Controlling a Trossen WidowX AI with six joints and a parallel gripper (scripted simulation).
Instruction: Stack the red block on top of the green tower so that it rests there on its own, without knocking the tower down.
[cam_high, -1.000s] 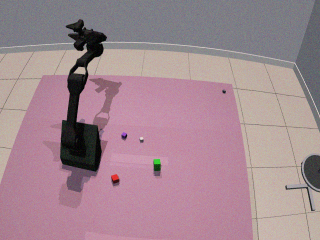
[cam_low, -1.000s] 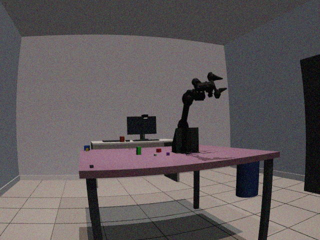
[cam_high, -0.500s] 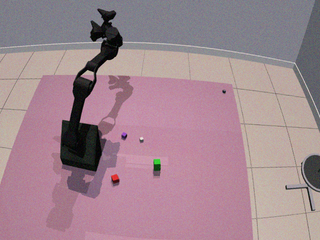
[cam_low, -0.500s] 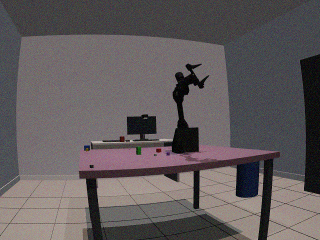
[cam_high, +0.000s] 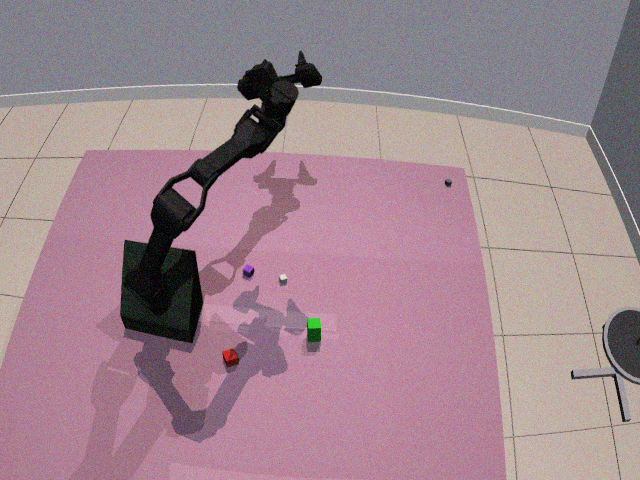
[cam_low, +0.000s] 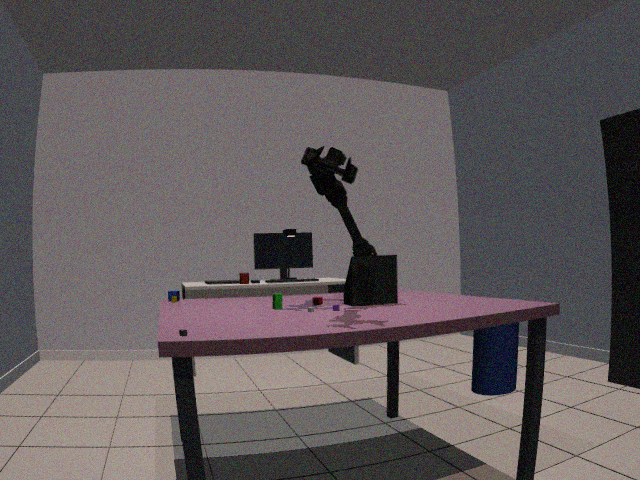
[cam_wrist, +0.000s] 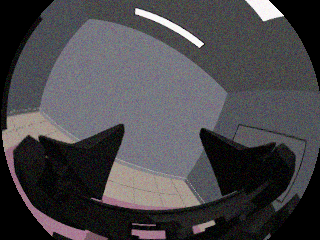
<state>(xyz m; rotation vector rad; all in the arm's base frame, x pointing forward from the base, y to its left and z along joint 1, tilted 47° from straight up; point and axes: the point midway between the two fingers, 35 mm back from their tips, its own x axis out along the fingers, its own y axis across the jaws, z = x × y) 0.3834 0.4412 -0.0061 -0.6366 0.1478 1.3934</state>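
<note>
Now: gripper tip 130 mm past the red block, 480 mm to the left of it and 510 mm above it. The rest, counted from my gripper tip: small purple cube (80 mm behind, 210 mm to the right, 520 mm below); then small white cube (240 mm to the right, 520 mm below); then small dark object (530 mm ahead, 130 mm to the left, 520 mm below).
</note>
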